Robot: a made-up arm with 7 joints.
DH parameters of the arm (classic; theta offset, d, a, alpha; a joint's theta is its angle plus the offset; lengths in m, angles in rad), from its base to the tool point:
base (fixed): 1.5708 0.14 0 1.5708
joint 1: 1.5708 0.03 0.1 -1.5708
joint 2: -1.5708 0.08 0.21 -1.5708
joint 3: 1.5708 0 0.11 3.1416
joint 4: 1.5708 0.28 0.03 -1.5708
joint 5: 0 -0.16 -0.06 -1.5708
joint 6: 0 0.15 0.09 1.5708
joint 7: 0 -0.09 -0.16 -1.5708
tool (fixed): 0 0.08 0 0
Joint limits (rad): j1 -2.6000..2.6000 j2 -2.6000..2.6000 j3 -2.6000..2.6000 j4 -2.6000..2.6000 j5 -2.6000..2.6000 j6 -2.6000..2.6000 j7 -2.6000..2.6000
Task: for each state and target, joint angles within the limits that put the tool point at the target. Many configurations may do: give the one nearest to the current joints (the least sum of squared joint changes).
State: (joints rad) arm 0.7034 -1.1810 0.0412 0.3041 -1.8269 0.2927 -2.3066
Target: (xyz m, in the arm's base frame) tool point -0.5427 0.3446 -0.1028
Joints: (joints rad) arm 0.5582 -1.6750 -0.1585 0.4434 -1.9132 0.1706 -2.2340
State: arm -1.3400 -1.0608 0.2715 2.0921 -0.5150 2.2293 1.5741
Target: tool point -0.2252 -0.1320 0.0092
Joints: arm -1.3258 -1.6345 0.3794 2.0808 -0.3731 2.3385 1.4927
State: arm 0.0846 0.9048 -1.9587 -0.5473 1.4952 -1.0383 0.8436
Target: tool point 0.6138 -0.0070 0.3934
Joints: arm 0.1447 0.7287 -1.8793 -0.7169 1.4575 -1.1820 0.9074
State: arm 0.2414 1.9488 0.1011 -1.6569 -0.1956 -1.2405 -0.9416
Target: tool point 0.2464 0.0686 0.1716
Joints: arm 0.2578 2.1982 0.5622 -1.9511 -0.9414 -1.0941 -0.8910
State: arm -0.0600 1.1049 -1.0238 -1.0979 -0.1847 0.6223 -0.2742
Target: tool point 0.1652 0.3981 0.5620
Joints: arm -0.4372 1.2146 -1.1326 -0.9429 -0.5817 0.4860 -0.6078
